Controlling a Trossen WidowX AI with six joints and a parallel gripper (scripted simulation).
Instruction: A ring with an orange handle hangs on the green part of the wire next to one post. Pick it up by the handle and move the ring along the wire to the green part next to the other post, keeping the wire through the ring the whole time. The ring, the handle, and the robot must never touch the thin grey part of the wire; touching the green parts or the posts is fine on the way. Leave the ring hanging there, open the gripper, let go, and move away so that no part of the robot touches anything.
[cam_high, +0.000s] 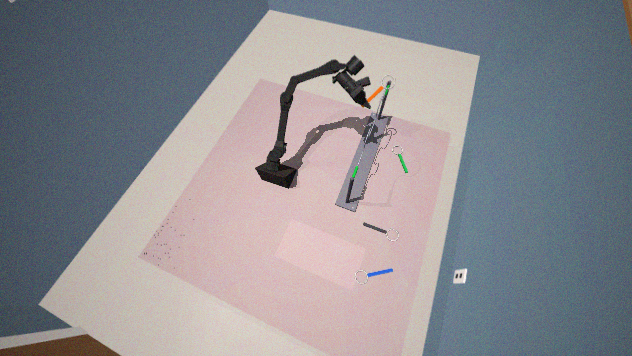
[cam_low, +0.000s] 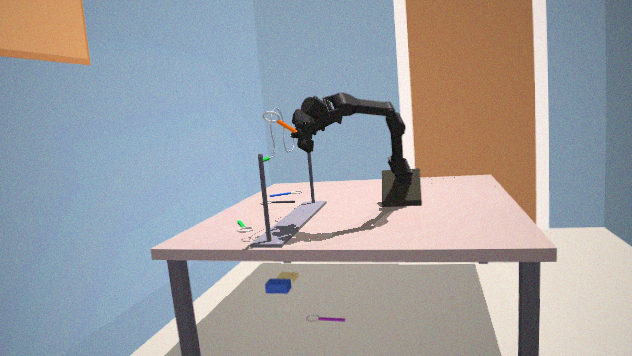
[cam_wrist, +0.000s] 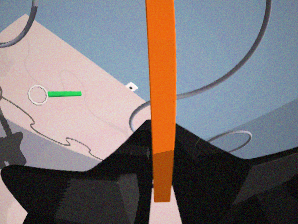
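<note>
My gripper tip is 2 cm short of the orange-handled ring, 7 cm to the right of it and 5 cm below it. From my gripper tip the other things lie so: green-handled ring 23 cm ahead, 34 cm below; dark-handled ring 20 cm ahead, 45 cm to the right, 34 cm below; blue-handled ring 18 cm ahead, 67 cm to the right, 34 cm below.
</note>
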